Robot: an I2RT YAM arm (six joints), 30 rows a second.
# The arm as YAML. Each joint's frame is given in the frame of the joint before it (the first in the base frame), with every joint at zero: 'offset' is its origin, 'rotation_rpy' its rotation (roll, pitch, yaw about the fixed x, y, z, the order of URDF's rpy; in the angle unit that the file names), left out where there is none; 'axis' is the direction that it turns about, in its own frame. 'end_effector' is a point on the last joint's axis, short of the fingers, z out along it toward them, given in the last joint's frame.
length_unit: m
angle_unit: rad
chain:
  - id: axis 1
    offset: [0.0, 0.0, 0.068]
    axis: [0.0, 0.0, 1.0]
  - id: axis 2
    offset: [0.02, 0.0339, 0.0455]
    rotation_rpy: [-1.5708, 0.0, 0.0]
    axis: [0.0, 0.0, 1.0]
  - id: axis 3
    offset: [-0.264, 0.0, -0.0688]
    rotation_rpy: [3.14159, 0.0, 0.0]
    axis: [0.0, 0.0, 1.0]
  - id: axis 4
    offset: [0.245, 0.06, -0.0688]
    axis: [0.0, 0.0, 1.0]
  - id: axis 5
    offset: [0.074, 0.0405, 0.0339]
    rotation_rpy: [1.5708, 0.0, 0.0]
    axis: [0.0, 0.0, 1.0]
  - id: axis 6
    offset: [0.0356, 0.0, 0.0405]
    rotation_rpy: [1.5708, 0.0, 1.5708]
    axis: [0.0, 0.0, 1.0]
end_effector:
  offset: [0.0, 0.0, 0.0]
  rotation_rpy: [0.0, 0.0, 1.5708]
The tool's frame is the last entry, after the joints.
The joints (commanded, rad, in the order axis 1, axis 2, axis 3, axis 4, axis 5, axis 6), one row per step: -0.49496 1.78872 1.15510 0.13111 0.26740 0.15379; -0.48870 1.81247 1.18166 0.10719 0.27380 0.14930; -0.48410 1.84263 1.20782 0.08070 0.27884 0.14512; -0.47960 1.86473 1.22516 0.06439 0.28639 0.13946; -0.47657 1.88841 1.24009 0.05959 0.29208 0.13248; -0.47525 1.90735 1.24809 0.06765 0.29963 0.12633; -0.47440 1.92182 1.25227 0.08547 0.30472 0.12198; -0.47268 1.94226 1.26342 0.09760 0.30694 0.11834; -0.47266 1.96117 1.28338 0.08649 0.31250 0.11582; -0.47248 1.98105 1.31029 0.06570 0.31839 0.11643; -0.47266 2.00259 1.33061 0.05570 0.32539 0.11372; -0.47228 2.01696 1.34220 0.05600 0.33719 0.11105; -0.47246 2.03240 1.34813 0.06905 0.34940 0.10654; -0.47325 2.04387 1.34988 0.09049 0.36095 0.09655; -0.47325 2.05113 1.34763 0.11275 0.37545 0.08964; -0.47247 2.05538 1.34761 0.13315 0.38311 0.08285; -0.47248 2.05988 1.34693 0.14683 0.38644 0.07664
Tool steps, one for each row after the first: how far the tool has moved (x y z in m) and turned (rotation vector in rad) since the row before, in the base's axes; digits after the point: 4 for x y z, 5 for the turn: 0.0057 -0.0004 -0.0027 0.00444 0.02293 0.00281; 0.0058 -0.0011 -0.0058 0.00945 0.03078 0.00234; 0.0042 -0.0004 -0.0046 0.00285 0.02407 0.00103; 0.0043 -0.0010 -0.0051 -0.00059 0.01781 0.00195; 0.0032 -0.0013 -0.0043 -0.00594 0.00832 -0.00168; 0.0027 -0.0012 -0.0029 -0.00843 -0.00268 -0.00108; 0.0041 -0.0013 -0.0038 -0.00446 0.00033 0.00178; 0.0036 -0.0020 -0.0025 0.00041 0.01195 -0.00328; 0.0041 -0.0022 -0.0016 0.00365 0.01338 -0.00501; 0.0037 -0.0022 -0.0035 0.00005 0.01354 -0.00444; 0.0025 -0.0015 -0.0024 -0.00639 0.00703 -0.00778; 0.0022 -0.0017 -0.0036 -0.01030 0.00299 -0.00768; 0.0016 -0.0017 -0.0025 -0.01648 -0.00083 -0.00490; 0.0009 -0.0010 -0.0018 -0.01668 -0.00299 -0.00837; 0.0013 -0.0005 0.0000 -0.01464 -0.00780 -0.00215; 0.0008 -0.0005 -0.0009 -0.00872 -0.00247 0.00030
